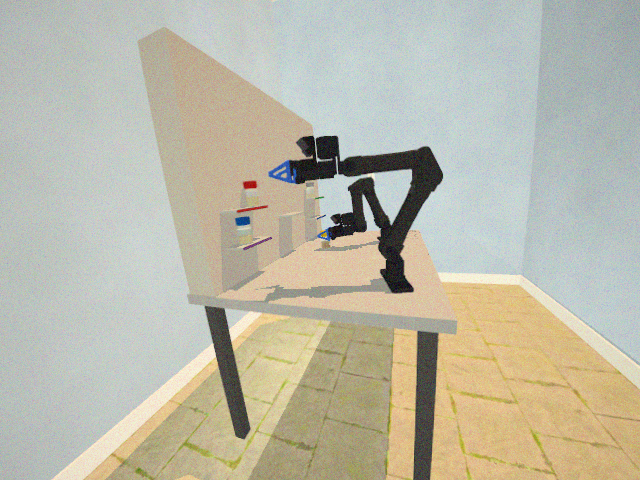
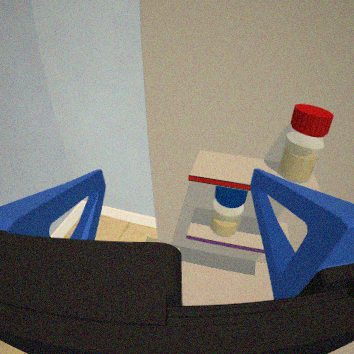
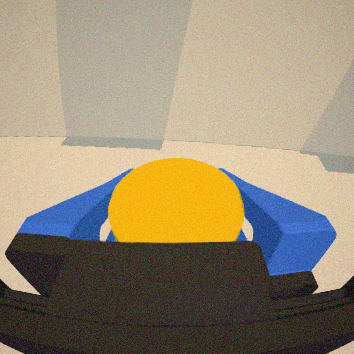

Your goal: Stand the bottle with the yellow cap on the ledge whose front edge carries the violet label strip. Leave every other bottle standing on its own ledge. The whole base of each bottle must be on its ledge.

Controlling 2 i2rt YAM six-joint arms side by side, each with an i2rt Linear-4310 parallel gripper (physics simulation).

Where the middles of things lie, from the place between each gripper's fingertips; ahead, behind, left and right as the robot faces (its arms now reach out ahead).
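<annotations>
From my right hand: blue-capped bottle (image 2: 227, 207) 490 mm to the left, 170 mm ahead, 130 mm above; violet-strip ledge (image 2: 247, 234) 460 mm to the left, 170 mm ahead, 70 mm above.
From my left hand: blue-capped bottle 180 mm ahead, 60 mm to the right, 190 mm below; violet-strip ledge 180 mm ahead, 90 mm to the right, 250 mm below.
</annotations>
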